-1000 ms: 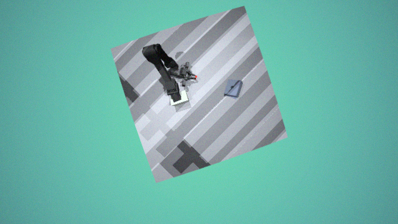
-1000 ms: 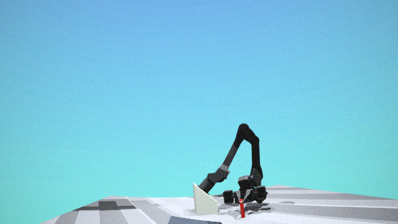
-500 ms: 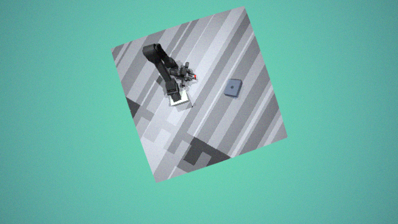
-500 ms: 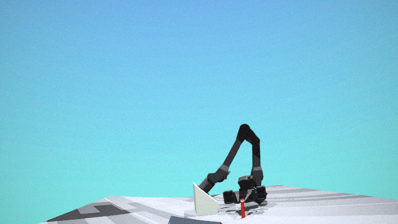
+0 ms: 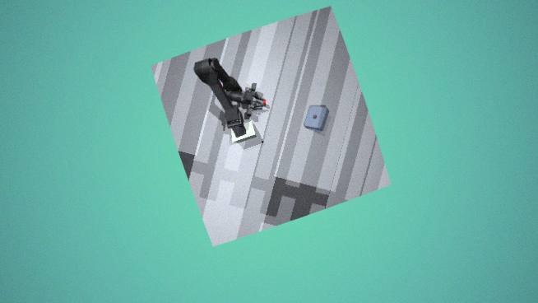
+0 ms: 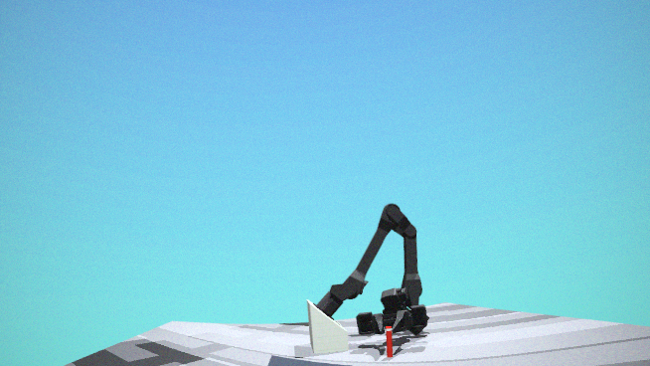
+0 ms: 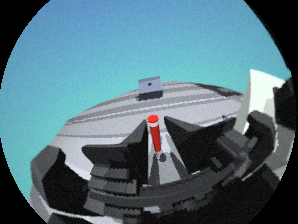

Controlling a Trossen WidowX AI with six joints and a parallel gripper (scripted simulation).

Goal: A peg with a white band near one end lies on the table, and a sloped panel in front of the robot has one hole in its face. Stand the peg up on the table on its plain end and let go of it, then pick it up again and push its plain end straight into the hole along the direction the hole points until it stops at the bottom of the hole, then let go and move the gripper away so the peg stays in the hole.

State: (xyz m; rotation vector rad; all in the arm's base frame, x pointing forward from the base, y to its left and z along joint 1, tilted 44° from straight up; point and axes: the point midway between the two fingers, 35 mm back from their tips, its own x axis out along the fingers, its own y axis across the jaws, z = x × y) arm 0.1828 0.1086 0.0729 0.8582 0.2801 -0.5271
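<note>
Now: gripper tip 1 cm to the right of the red peg and 1 cm above it. From my gripper tip the other things lie so: sloped blue-grey panel 25 cm ahead, 21 cm to the right, 1 cm below.
</note>
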